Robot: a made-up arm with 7 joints.
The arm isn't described. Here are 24 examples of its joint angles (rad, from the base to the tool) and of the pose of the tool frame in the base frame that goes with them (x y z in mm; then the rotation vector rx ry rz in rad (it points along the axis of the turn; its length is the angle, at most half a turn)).
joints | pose
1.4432 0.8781 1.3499 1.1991 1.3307 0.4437 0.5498 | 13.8 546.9 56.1 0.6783 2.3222 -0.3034
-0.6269 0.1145 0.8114 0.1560 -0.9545 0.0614 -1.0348 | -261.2 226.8 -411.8 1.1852 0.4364 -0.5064
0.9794 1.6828 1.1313 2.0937 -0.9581 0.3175 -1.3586 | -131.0 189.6 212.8 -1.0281 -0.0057 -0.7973
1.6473 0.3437 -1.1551 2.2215 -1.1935 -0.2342 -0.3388 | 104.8 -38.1 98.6 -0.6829 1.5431 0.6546
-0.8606 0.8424 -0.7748 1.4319 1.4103 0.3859 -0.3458 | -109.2 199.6 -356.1 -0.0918 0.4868 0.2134
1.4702 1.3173 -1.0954 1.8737 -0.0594 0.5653 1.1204 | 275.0 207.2 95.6 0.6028 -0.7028 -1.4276
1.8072 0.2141 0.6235 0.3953 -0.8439 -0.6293 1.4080 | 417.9 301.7 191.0 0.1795 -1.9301 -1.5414
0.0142 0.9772 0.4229 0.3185 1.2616 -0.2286 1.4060 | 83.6 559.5 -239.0 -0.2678 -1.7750 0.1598
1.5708 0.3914 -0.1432 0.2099 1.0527 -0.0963 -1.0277 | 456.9 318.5 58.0 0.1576 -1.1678 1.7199
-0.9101 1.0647 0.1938 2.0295 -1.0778 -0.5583 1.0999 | 150.2 242.6 -196.4 -0.0111 0.1939 -2.5794
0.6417 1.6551 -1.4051 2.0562 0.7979 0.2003 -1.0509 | 174.8 244.2 -165.4 0.9694 -1.1165 -0.4226
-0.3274 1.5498 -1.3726 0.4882 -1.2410 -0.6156 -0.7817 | -20.1 600.4 -139.9 -0.3050 0.2706 -2.4381
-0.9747 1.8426 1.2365 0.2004 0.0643 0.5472 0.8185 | 161.6 598.2 87.5 0.7896 -0.2827 0.2156
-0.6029 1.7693 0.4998 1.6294 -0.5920 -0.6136 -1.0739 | 299.8 308.1 1.4 -1.1171 2.2857 1.6438
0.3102 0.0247 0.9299 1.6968 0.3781 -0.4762 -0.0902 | 212.2 366.8 -115.9 0.7062 -2.3955 1.1600
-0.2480 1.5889 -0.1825 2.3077 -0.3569 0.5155 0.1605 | 189.2 166.8 -86.4 0.9767 -0.9539 -1.7548
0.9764 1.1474 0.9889 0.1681 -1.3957 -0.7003 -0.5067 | 152.6 604.6 -72.0 1.8675 -1.3385 0.0805
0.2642 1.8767 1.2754 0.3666 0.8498 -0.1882 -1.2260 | -33.3 566.1 235.4 -1.0238 1.3168 -2.2420
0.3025 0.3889 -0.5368 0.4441 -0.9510 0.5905 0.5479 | 235.5 260.0 -406.4 0.5498 0.3500 -1.1118
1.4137 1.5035 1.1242 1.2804 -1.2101 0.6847 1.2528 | -201.4 451.1 149.6 1.0429 -1.4603 1.1343
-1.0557 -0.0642 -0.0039 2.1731 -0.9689 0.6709 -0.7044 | 64.8 134.5 -229.4 1.4114 -0.6029 -0.4065
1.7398 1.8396 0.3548 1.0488 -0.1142 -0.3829 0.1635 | -212.1 459.8 195.5 -2.4213 1.7424 -0.5291
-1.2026 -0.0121 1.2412 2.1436 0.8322 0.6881 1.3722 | -34.4 361.6 -95.2 -0.6732 -0.9820 0.1807
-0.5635 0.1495 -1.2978 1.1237 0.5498 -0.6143 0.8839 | -139.9 -52.0 -349.3 -1.8856 -0.6126 -0.4847
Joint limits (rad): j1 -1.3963..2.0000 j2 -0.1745..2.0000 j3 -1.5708..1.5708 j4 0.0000..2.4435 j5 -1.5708..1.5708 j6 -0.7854..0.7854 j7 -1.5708..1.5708
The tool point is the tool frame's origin. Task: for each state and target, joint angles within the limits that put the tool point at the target. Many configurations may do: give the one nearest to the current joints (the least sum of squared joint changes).
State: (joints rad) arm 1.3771 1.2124 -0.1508 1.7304 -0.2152 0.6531 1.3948
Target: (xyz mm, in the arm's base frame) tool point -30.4 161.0 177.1
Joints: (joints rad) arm 1.5167 1.0910 0.2545 2.4416 -0.2152 0.6531 1.3948
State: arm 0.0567 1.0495 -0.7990 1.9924 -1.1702 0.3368 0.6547
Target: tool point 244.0 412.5 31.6
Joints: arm 0.4871 1.8540 -0.6048 1.4906 -1.1702 0.3368 0.6547
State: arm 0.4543 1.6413 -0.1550 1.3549 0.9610 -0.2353 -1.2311
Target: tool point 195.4 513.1 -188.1
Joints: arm 0.0859 1.2491 -0.3995 0.7611 0.9610 -0.2353 -1.2311
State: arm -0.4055 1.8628 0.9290 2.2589 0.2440 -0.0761 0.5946
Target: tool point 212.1 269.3 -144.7
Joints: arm -0.9612 1.4383 0.4209 1.9304 0.2440 -0.0761 0.5946
